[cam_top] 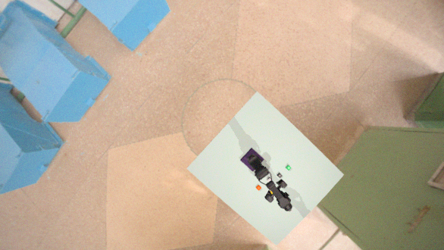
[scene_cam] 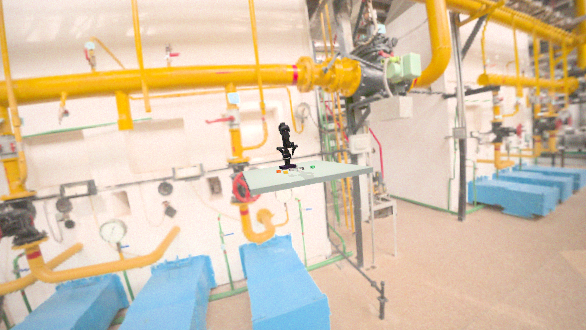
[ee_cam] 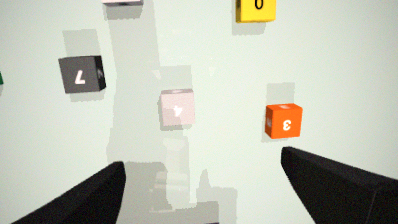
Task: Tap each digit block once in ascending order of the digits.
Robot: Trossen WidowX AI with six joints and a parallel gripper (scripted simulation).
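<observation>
The yellow block lies 120 mm below my gripper tip, 90 mm ahead of it and 60 mm to the right of it. Also, from my gripper tip: orange block: 120 mm below, 100 mm to the right, 20 mm behind; white block: 120 mm below, 110 mm ahead, 60 mm to the left; dark block: 120 mm below, 100 mm to the left, 30 mm ahead.
</observation>
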